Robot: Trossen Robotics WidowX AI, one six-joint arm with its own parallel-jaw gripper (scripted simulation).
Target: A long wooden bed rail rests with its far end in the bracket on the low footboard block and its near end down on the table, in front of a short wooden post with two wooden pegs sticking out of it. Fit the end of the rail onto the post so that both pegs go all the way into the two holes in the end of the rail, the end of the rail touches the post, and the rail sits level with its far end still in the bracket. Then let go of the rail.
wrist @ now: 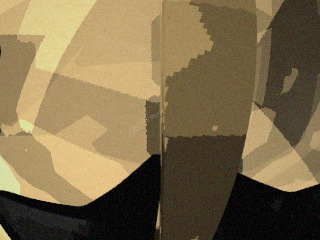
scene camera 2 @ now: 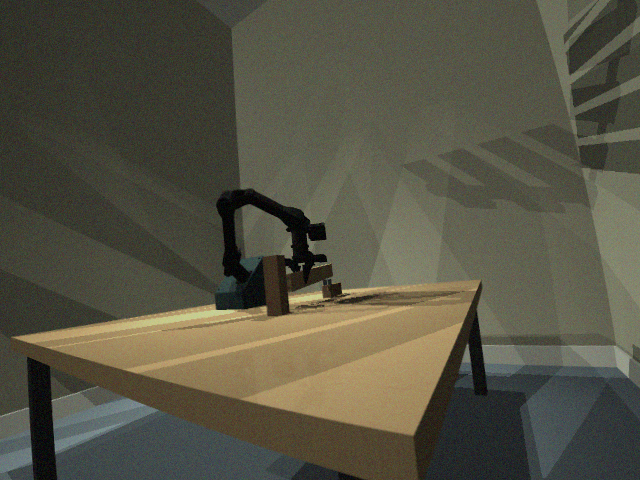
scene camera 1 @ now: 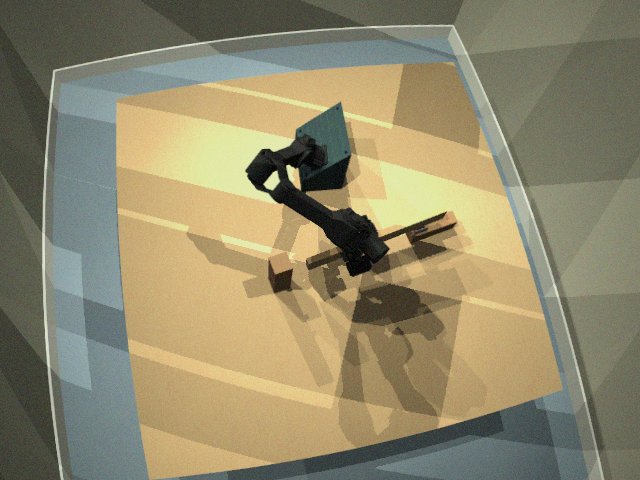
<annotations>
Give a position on a long wooden rail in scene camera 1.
At 418, 221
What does my gripper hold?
A long wooden rail.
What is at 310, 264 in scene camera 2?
My gripper.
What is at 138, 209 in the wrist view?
My gripper.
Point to a long wooden rail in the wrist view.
207, 62
</annotations>
